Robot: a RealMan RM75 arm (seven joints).
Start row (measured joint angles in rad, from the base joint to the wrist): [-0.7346 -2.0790 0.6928 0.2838 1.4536 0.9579 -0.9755]
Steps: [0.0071 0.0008 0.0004 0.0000 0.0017 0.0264 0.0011]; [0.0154 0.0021 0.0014 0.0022 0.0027 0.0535 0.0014]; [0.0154 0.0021 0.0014 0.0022 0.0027 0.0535 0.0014]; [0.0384 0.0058 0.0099 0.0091 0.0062 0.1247 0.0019]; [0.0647 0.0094 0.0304 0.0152 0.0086 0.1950 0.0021]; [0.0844 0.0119 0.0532 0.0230 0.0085 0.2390 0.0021]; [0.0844 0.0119 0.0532 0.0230 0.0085 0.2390 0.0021]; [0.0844 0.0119 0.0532 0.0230 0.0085 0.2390 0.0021]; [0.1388 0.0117 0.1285 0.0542 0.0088 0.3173 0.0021]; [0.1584 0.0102 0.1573 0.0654 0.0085 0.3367 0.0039]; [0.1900 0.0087 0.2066 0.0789 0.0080 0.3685 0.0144]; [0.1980 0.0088 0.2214 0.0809 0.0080 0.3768 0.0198]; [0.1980 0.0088 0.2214 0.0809 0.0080 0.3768 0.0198]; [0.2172 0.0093 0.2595 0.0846 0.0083 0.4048 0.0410]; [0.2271 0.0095 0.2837 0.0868 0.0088 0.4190 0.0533]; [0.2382 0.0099 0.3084 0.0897 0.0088 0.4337 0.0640]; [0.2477 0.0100 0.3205 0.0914 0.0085 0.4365 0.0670]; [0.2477 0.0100 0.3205 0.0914 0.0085 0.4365 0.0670]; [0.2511 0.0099 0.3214 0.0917 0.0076 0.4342 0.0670]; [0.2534 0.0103 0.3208 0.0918 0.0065 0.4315 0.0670]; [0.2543 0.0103 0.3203 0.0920 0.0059 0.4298 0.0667]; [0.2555 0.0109 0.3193 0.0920 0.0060 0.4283 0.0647]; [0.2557 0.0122 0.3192 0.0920 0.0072 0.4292 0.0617]
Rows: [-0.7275 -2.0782 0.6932 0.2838 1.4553 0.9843 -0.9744]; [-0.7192 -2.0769 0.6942 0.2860 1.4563 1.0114 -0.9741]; [-0.7192 -2.0769 0.6942 0.2860 1.4563 1.0114 -0.9741]; [-0.6962 -2.0732 0.7027 0.2929 1.4598 1.0826 -0.9736]; [-0.6699 -2.0696 0.7232 0.2990 1.4622 1.1529 -0.9734]; [-0.6502 -2.0671 0.7460 0.3068 1.4621 1.1969 -0.9734]; [-0.6502 -2.0671 0.7460 0.3068 1.4621 1.1969 -0.9734]; [-0.6502 -2.0671 0.7460 0.3068 1.4621 1.1969 -0.9734]; [-0.5958 -2.0673 0.8213 0.3380 1.4624 1.2752 -0.9734]; [-0.5762 -2.0688 0.8501 0.3492 1.4621 1.2946 -0.9716]; [-0.5446 -2.0703 0.8994 0.3627 1.4616 1.3264 -0.9611]; [-0.5366 -2.0702 0.9142 0.3647 1.4616 1.3347 -0.9557]; [-0.5366 -2.0702 0.9142 0.3647 1.4616 1.3347 -0.9557]; [-0.5174 -2.0697 0.9523 0.3684 1.4619 1.3627 -0.9345]; [-0.5075 -2.0695 0.9765 0.3706 1.4624 1.3769 -0.9222]; [-0.4964 -2.0691 1.0012 0.3735 1.4624 1.3916 -0.9115]; [-0.4869 -2.0690 1.0133 0.3752 1.4621 1.3944 -0.9085]; [-0.4869 -2.0690 1.0133 0.3752 1.4621 1.3944 -0.9085]; [-0.4835 -2.0691 1.0142 0.3755 1.4612 1.3921 -0.9085]; [-0.4812 -2.0687 1.0136 0.3756 1.4601 1.3894 -0.9085]; [-0.4803 -2.0687 1.0131 0.3758 1.4595 1.3877 -0.9088]; [-0.4791 -2.0681 1.0121 0.3758 1.4596 1.3862 -0.9108]; [-0.4789 -2.0668 1.0120 0.3758 1.4608 1.3871 -0.9138]
